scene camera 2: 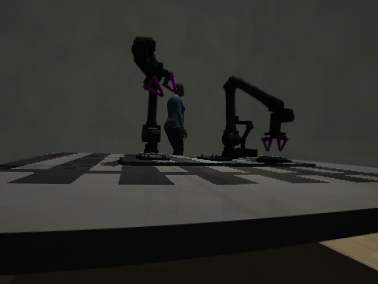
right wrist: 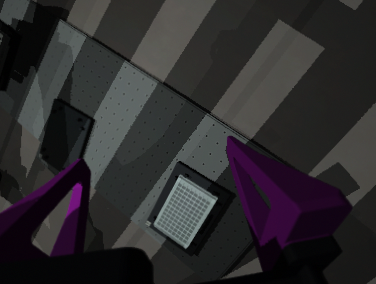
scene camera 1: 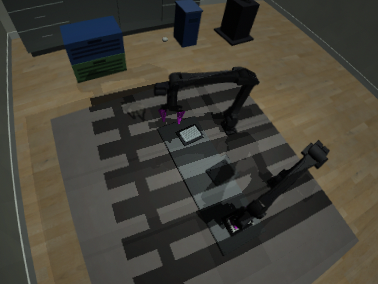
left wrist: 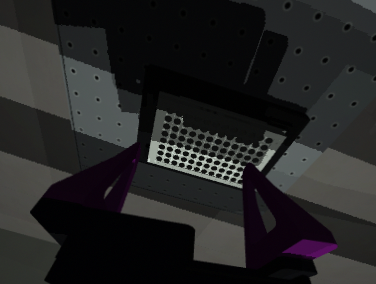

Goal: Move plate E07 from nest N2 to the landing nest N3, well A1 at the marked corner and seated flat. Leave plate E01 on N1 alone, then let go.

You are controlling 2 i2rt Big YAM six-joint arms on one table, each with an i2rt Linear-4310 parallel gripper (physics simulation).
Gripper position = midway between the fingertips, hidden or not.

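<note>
There is a black square plate [left wrist: 156, 79] here in the scene. My left gripper [left wrist: 193, 157] is open and holds nothing, and my right gripper [right wrist: 157, 153] is open too and holds nothing.
</note>
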